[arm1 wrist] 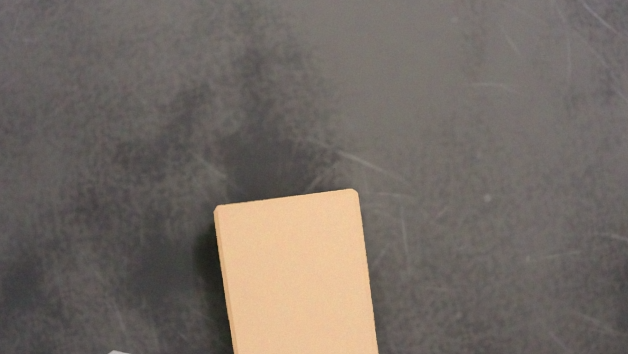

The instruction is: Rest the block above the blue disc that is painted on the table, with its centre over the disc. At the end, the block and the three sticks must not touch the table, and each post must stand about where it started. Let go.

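A tan, flat-faced piece (299, 275) with slightly rounded corners shows at the bottom centre of the arm1 wrist view. It is turned a little, and its lower part runs out of the picture. I cannot tell from this view whether it is the block, a stick or a post, or what bears it. A narrow side face shows along its left edge, with a dark shadow beside it. The blue disc does not show. No fingers of the arm1 gripper can be made out, and the arm2 and arm3 grippers do not show.
The dark grey, scratched table top (475, 150) lies behind the tan piece. A small pale grey sliver (118, 352) shows at the bottom edge, left of the tan piece; too little of it shows to tell what it is.
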